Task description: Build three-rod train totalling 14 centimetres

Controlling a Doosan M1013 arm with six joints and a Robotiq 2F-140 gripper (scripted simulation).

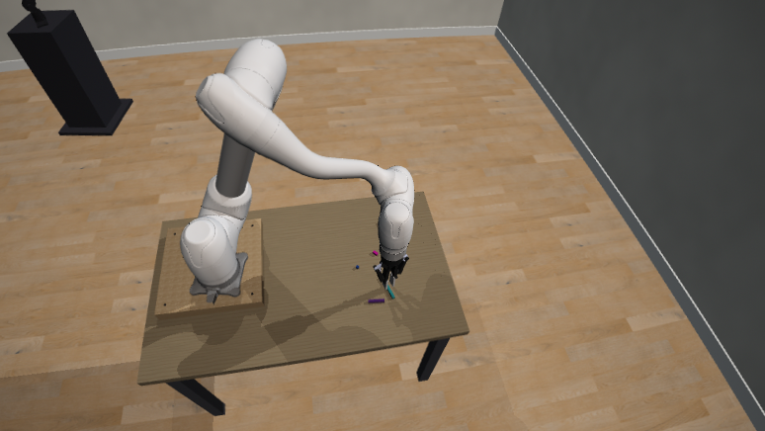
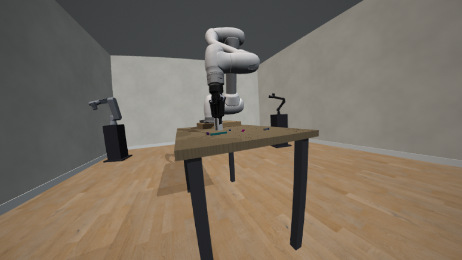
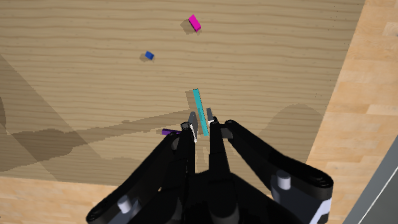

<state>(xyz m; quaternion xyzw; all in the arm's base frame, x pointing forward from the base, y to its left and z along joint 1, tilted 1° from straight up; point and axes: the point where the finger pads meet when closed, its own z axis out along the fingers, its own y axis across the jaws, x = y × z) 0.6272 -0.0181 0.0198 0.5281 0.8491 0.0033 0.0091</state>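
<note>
The turquoise rod is 50 mm below my hand. The rest, counted from my hand: purple rod 40 mm behind, 60 mm to the right, 50 mm below; then grey rod 20 mm behind, 290 mm to the left, 50 mm below; then magenta rod 50 mm behind, 150 mm to the left, 50 mm below.
</note>
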